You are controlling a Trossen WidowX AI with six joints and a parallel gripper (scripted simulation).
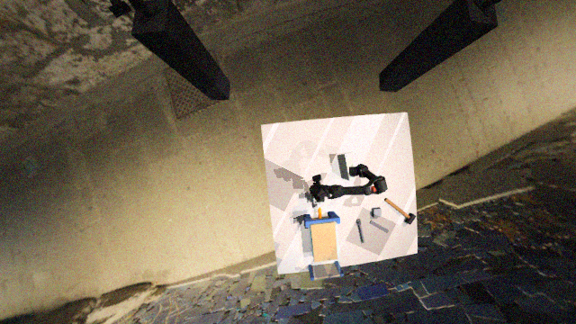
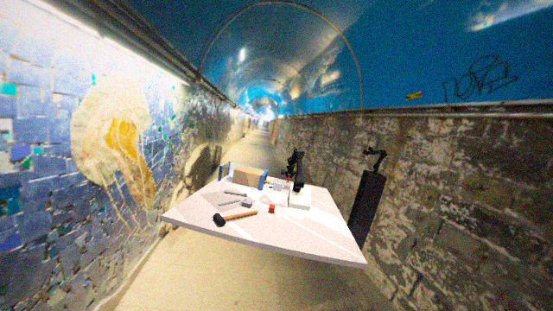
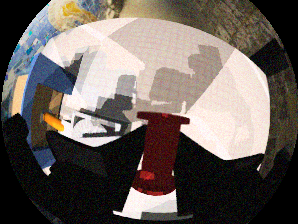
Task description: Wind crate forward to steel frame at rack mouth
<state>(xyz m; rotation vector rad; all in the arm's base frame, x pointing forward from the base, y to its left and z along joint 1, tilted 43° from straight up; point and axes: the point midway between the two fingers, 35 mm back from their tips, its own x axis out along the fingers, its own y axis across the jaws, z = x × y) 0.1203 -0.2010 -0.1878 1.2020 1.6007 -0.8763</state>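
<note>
Right now the winch handle is 30 mm to the left of my gripper tip, 30 mm below it and 30 mm ahead of it. Also, from my gripper tip: hand winch 100 mm below, 70 mm ahead, 50 mm to the left; blue steel frame 250 mm ahead, 80 mm to the left, 20 mm below; dark red knob 20 mm to the left.
</note>
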